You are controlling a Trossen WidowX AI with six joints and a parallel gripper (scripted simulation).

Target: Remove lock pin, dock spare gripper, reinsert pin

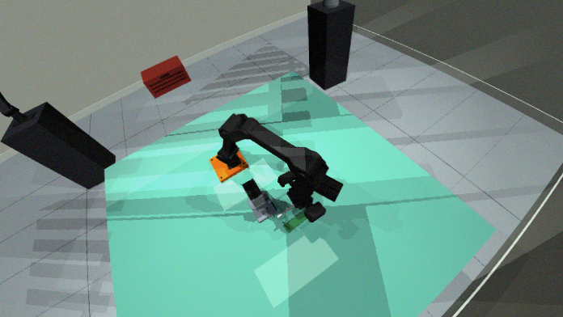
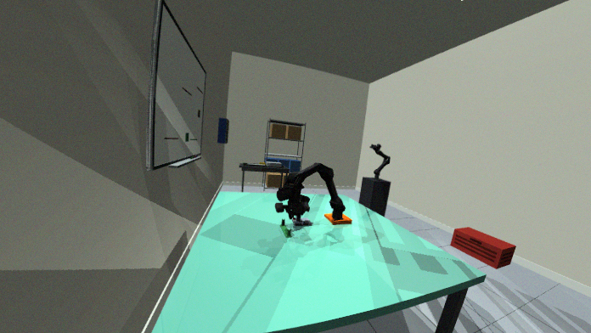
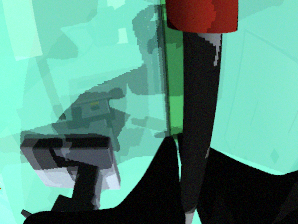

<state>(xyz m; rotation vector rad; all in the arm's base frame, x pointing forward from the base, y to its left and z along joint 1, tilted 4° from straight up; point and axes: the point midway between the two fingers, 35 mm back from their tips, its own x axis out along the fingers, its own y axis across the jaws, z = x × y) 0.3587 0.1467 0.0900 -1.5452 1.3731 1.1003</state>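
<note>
My gripper tip is 5 cm above the green bracket strip and 2 cm short of it. From my gripper tip the other things lie so: mount socket: 11 cm to the right, 9 cm behind, 2 cm below; spare gripper: 11 cm to the right, 9 cm behind, 5 cm above.
</note>
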